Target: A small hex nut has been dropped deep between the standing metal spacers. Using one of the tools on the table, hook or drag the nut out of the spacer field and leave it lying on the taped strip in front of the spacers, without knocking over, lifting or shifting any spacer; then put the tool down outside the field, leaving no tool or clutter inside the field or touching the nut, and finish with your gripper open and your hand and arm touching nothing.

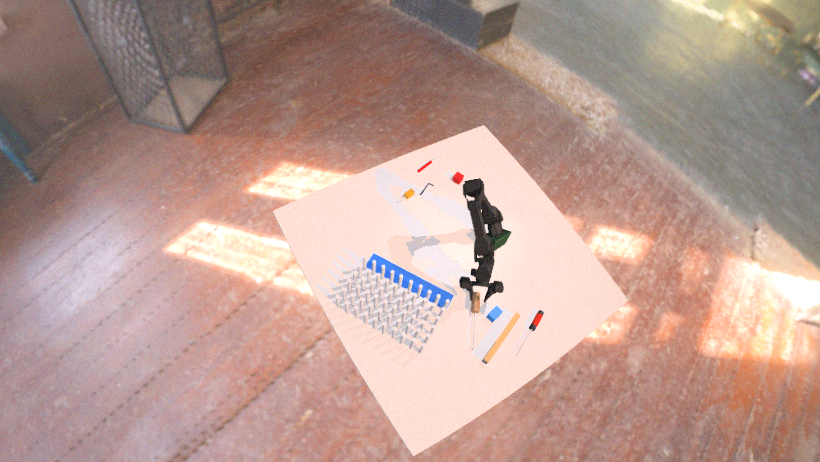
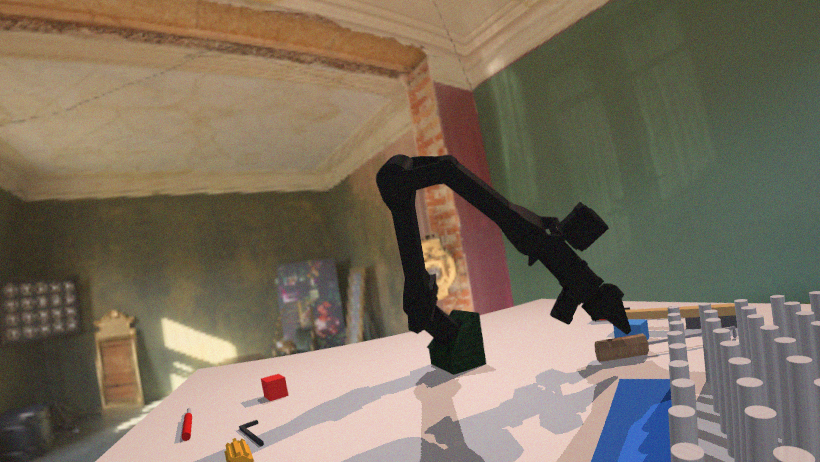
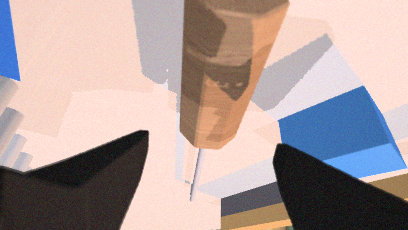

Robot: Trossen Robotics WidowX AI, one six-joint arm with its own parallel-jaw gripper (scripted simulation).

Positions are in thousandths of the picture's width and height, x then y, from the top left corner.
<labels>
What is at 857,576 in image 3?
A blue block.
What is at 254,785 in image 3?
The gripper.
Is the gripper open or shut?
Open.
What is the gripper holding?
Nothing.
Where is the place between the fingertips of the gripper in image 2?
762,711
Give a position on a blue taped strip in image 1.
497,598
</labels>
